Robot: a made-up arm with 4 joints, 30 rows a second.
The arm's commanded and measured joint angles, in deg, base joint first. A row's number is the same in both.
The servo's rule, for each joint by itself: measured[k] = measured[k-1] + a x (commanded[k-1-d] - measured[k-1]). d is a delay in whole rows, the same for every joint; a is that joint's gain. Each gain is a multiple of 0.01, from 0.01 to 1. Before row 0 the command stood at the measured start. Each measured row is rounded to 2 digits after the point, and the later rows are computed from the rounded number. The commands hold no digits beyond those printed.
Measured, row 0:
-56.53 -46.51 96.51 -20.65
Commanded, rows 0 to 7:
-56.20 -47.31 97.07 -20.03
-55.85 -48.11 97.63 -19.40
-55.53 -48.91 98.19 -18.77
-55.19 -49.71 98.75 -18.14
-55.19 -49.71 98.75 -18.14
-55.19 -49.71 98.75 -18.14
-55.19 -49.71 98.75 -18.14
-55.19 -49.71 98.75 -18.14
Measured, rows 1 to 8:
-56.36 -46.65 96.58 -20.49
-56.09 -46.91 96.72 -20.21
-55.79 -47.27 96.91 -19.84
-55.47 -47.71 97.15 -19.40
-55.32 -48.07 97.36 -19.07
-55.25 -48.37 97.54 -18.83
-55.22 -48.61 97.70 -18.65
-55.20 -48.81 97.84 -18.52
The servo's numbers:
d 0
a 0.53 0.18 0.13 0.26

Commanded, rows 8 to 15:
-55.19 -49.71 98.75 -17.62
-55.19 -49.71 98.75 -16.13
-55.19 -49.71 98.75 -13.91
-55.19 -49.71 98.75 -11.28
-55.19 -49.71 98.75 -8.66
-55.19 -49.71 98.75 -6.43
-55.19 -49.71 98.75 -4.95
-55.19 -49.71 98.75 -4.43
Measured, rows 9 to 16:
-55.19 -48.97 97.96 -18.29
-55.19 -49.10 98.06 -17.73
-55.19 -49.21 98.15 -16.74
-55.19 -49.30 98.23 -15.32
-55.19 -49.37 98.30 -13.59
-55.19 -49.43 98.36 -11.73
-55.19 -49.48 98.41 -9.97
-55.19 -49.52 98.45 -8.53

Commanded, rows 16 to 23:
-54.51 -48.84 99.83 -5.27
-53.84 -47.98 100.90 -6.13
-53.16 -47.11 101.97 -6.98
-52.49 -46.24 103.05 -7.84
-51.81 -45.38 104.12 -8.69
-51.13 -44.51 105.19 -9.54
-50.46 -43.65 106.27 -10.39
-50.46 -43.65 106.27 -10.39
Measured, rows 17 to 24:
-54.83 -49.40 98.63 -7.68
-54.31 -49.14 98.93 -7.28
-53.70 -48.77 99.33 -7.20
-53.06 -48.31 99.81 -7.37
-52.40 -47.78 100.37 -7.71
-51.73 -47.19 101.00 -8.19
-51.06 -46.55 101.69 -8.76
-50.74 -46.03 102.29 -9.18

